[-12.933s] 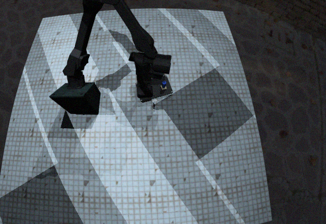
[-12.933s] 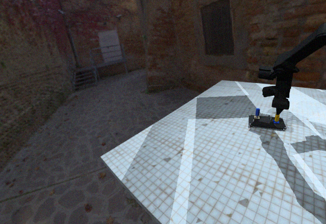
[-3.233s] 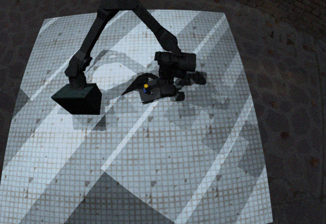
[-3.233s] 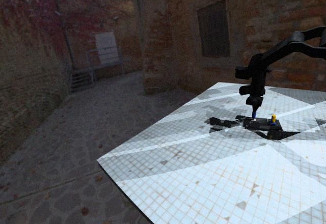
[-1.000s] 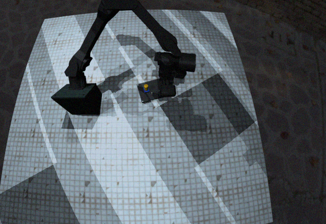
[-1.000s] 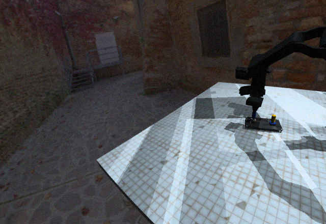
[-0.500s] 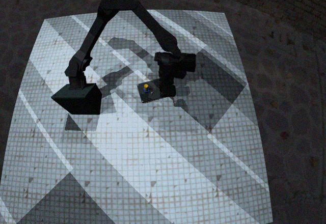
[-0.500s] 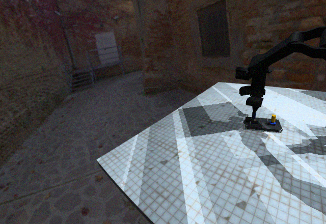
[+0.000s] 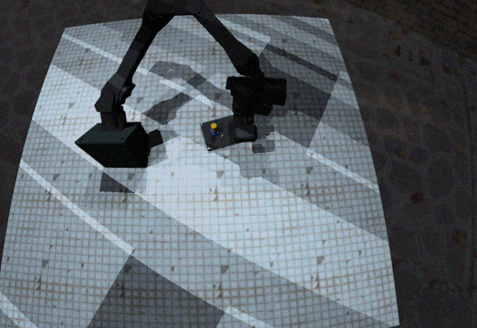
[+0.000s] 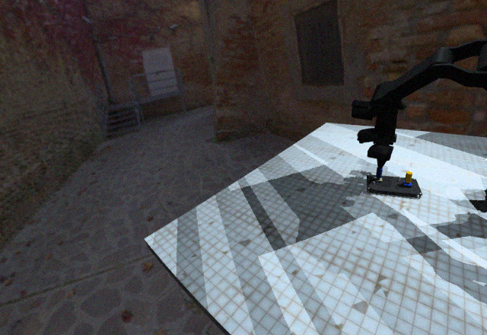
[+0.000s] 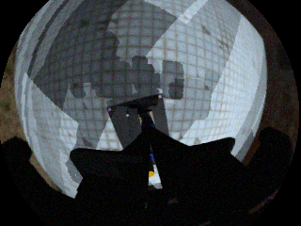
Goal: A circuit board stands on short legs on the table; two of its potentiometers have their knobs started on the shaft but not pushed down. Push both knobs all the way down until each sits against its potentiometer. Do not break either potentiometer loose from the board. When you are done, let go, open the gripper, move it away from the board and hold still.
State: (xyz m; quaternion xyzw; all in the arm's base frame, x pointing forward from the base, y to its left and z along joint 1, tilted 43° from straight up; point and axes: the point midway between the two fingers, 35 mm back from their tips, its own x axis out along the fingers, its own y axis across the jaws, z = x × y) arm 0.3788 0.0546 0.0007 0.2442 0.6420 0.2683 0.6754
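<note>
My gripper tip is now 20 mm above the blue knob. The rest, counted from my gripper tip: yellow knob: 90 mm behind, 20 mm below, 10 mm to the right.
</note>
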